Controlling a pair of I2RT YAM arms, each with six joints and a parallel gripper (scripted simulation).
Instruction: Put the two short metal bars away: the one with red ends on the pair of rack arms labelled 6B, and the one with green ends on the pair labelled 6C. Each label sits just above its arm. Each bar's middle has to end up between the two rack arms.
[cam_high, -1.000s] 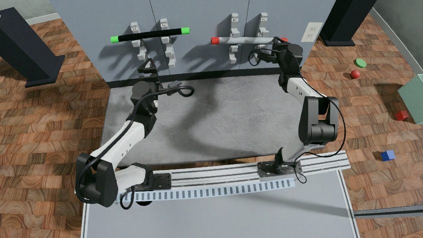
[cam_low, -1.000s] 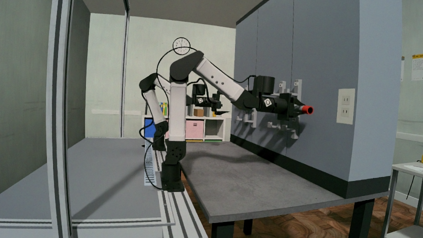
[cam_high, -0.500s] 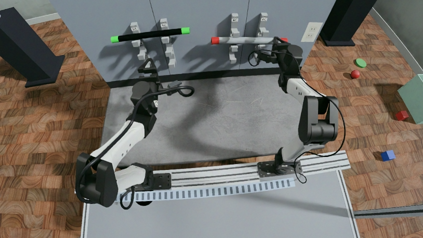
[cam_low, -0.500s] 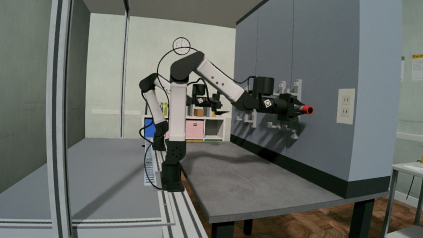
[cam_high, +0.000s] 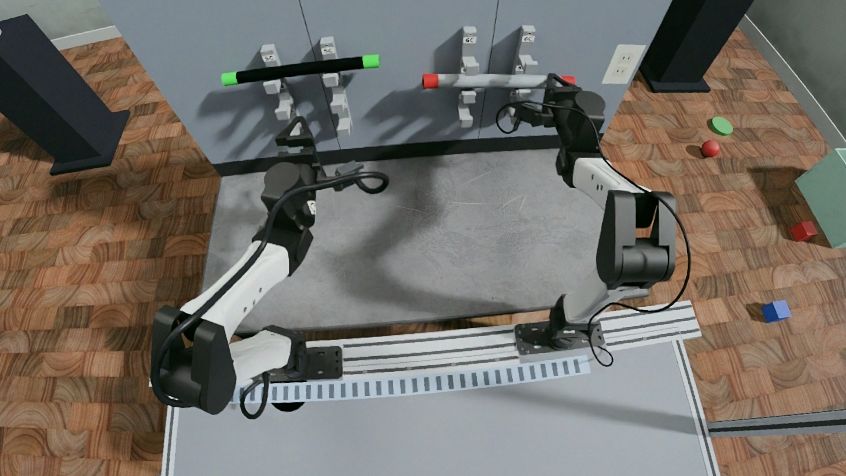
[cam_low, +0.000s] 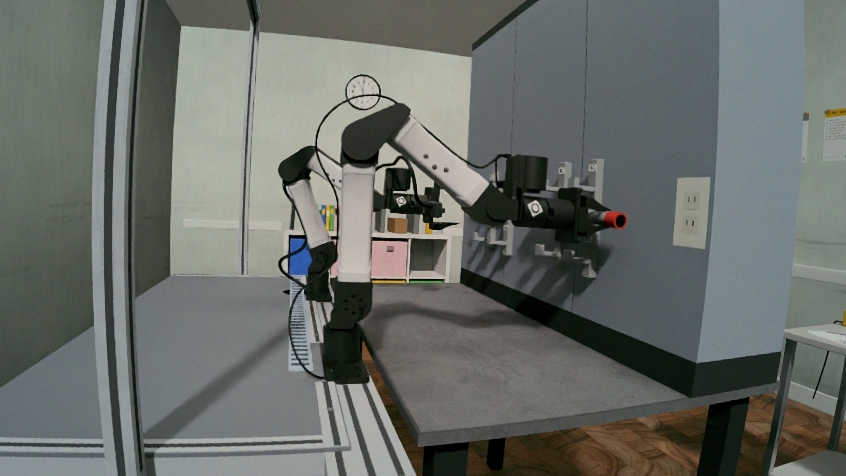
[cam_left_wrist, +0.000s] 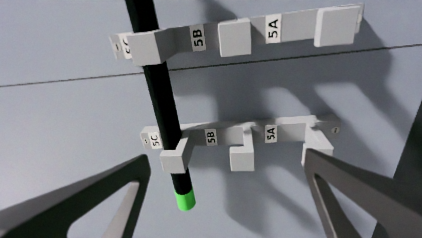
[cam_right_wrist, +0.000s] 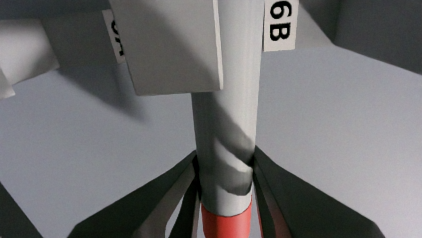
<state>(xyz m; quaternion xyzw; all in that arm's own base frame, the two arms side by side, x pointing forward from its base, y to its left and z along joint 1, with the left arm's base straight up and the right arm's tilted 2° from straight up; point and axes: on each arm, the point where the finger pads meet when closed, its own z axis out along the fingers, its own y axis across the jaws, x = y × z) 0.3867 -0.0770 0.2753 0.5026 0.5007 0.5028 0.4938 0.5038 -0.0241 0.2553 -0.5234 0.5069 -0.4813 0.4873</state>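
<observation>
My right hand is 120 mm to the right of the red-ended bar and 10 mm below it. Also, from my right hand: blue-grey wall 150 mm ahead, 320 mm to the left, 170 mm above; then outlet plate 30 mm ahead, 190 mm to the right, 20 mm above; then rack strip 190 mm to the left.
The green-ended bar lies 12 cm ahead of my left hand and 7 cm above it. From my left hand the other things lie so: red-ended bar: 41 cm to the right, 11 cm ahead; blue-grey wall: 26 cm ahead, 21 cm to the right, 17 cm above; rack strip: 34 cm to the right, 11 cm ahead, 1 cm below.
</observation>
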